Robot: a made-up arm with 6 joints. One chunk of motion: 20 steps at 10 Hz.
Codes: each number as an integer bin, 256 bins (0 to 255) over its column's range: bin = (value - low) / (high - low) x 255, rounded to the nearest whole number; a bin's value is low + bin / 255 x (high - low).
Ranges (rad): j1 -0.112..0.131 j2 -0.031..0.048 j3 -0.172..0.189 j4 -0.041..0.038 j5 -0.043..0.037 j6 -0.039..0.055
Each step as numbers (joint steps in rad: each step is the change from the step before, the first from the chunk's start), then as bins.
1 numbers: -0.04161 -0.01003 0.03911 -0.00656 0.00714 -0.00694
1 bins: 74 68 149 111 160 87
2 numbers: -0.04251 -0.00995 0.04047 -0.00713 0.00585 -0.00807
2 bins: 73 68 150 109 156 84
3 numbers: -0.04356 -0.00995 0.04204 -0.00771 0.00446 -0.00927
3 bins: 72 68 151 107 151 81
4 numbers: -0.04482 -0.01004 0.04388 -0.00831 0.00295 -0.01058
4 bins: 70 68 152 106 146 77
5 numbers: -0.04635 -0.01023 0.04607 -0.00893 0.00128 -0.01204
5 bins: 69 67 154 104 141 73
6 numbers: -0.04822 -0.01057 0.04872 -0.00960 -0.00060 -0.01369
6 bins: 67 66 156 101 135 69
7 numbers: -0.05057 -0.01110 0.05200 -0.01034 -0.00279 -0.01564
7 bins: 64 64 158 99 128 63
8 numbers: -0.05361 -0.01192 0.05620 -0.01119 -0.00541 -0.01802
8 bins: 61 62 161 96 120 57
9 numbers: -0.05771 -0.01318 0.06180 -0.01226 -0.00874 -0.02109
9 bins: 57 58 165 93 109 49
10 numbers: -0.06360 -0.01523 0.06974 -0.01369 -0.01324 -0.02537
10 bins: 51 51 171 88 95 37
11 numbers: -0.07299 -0.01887 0.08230 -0.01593 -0.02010 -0.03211
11 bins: 41 39 180 81 73 19
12 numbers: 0.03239 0.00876 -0.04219 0.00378 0.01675 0.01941
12 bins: 152 128 92 145 190 158
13 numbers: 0.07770 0.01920 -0.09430 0.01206 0.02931 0.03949
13 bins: 199 162 55 171 230 213
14 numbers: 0.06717 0.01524 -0.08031 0.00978 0.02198 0.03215
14 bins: 188 149 65 164 207 193
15 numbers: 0.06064 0.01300 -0.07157 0.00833 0.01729 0.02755
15 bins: 181 142 71 159 192 181
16 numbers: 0.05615 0.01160 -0.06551 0.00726 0.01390 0.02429
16 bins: 176 138 75 156 181 172
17 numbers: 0.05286 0.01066 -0.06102 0.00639 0.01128 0.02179
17 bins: 173 134 78 153 173 165
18 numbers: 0.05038 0.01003 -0.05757 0.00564 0.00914 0.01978
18 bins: 170 132 81 151 166 159
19 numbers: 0.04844 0.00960 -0.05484 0.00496 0.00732 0.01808
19 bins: 168 131 83 148 160 155
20 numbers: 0.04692 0.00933 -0.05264 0.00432 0.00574 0.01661
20 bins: 167 130 84 146 155 151
